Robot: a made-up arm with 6 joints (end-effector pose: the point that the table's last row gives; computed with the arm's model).
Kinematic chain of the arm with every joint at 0, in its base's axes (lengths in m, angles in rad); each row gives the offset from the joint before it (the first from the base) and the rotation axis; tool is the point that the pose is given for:
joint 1: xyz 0 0 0.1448 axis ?
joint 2: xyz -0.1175 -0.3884 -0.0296 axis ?
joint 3: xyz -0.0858 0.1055 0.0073 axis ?
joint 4: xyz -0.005 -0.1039 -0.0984 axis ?
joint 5: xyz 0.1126 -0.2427 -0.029 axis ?
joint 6: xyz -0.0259 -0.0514 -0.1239 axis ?
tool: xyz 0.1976 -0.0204 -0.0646
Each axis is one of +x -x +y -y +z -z.
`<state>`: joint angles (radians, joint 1 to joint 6).
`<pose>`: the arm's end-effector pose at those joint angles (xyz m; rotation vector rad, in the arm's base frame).
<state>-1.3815 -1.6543 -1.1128 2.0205 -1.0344 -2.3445</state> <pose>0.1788 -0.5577 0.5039 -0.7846 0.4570 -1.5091</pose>
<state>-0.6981 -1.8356 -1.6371 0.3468 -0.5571 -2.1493</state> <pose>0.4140 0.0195 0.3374 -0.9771 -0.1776 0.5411</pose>
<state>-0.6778 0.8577 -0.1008 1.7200 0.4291 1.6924</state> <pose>-0.2142 -0.7031 -0.1928 0.0032 0.2257 -0.4261</pose>
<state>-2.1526 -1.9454 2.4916 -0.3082 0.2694 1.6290</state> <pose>0.3114 0.0457 -0.1358 1.0843 0.2307 1.9621</pose>
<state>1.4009 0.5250 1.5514 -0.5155 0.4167 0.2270</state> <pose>0.1986 -0.4071 -0.1109 -0.1359 1.1820 1.2708</pose>
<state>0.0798 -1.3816 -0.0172 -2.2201 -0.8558 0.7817</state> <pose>-0.2999 -0.7016 -0.0950 0.1879 1.8420 0.9994</pose>
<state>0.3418 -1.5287 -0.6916 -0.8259 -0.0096 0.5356</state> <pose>0.1594 -0.6325 0.2417 0.8980 -2.4186 -0.0875</pose>
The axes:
joint 1: +y
joint 2: +y
joint 3: -x
joint 4: +y
joint 5: +x
joint 6: -y

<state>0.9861 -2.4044 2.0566 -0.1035 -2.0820 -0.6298</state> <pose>-0.5314 0.0691 0.3937 1.1208 -0.3338 1.8445</pose>
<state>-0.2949 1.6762 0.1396 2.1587 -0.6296 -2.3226</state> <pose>0.0153 -0.8040 0.2860 0.5194 -0.3730 -0.2249</pose>
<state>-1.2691 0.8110 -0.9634 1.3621 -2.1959 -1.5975</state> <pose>0.3240 -0.5472 -0.3658 -1.8353 0.8028 -0.1408</pose>
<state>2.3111 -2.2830 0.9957 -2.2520 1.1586 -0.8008</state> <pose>0.0300 -0.1830 0.4325 -0.6283 -0.5148 1.7631</pose>
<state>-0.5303 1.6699 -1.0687 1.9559 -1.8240 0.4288</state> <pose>-0.6501 -0.1417 -0.0453 1.0759 0.6851 1.7994</pose>
